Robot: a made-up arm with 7 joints.
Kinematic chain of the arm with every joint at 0, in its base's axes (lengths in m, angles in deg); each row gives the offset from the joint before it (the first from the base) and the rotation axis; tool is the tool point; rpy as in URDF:
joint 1: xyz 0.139 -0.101 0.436 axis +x
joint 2: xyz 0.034 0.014 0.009 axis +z
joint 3: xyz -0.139 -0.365 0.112 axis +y
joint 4: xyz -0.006 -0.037 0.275 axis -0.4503 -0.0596 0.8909
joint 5: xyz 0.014 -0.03 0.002 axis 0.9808 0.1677 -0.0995
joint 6: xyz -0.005 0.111 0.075 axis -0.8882 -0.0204 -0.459
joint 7: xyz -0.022 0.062 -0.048 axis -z
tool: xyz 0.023 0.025 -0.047 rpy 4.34 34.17 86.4
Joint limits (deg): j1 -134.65..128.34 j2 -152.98..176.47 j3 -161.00..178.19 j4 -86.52..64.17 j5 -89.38..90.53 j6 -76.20..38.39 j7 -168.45..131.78
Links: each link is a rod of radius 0.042 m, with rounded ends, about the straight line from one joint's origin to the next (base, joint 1, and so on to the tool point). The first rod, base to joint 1, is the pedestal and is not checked.
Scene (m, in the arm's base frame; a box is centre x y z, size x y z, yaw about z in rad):
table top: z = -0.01
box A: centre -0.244 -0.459 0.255 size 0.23 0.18 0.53 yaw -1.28
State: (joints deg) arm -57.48 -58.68 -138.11 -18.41 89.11 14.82 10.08
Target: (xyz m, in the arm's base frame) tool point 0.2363 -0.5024 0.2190
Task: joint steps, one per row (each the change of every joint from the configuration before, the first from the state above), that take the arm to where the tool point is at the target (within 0.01 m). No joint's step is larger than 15 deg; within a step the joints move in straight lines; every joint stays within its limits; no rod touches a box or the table.
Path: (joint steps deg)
1: -2.59 14.26 7.31 5.32 -2.98 3.93 5.12
2: -2.59 14.26 7.30 5.31 -2.99 3.93 5.12
3: -2.59 14.27 7.31 5.32 -2.98 3.92 5.12
4: -2.59 14.26 7.31 5.31 -2.98 3.93 5.12
5: -2.59 14.26 7.31 5.32 -2.99 3.93 5.12
6: -2.59 14.26 7.30 5.31 -2.98 3.93 5.12
7: 14.41 4.91 -13.34 0.04 -1.41 -2.20 -6.68
8: 14.41 4.91 -13.35 0.03 -1.41 -2.20 -6.68
9: 14.42 4.91 -13.35 0.04 -1.41 -2.19 -6.68
10: 14.41 4.91 -13.34 0.03 -1.41 -2.20 -6.68
11: 14.41 4.91 -13.35 0.03 -1.41 -2.20 -6.68

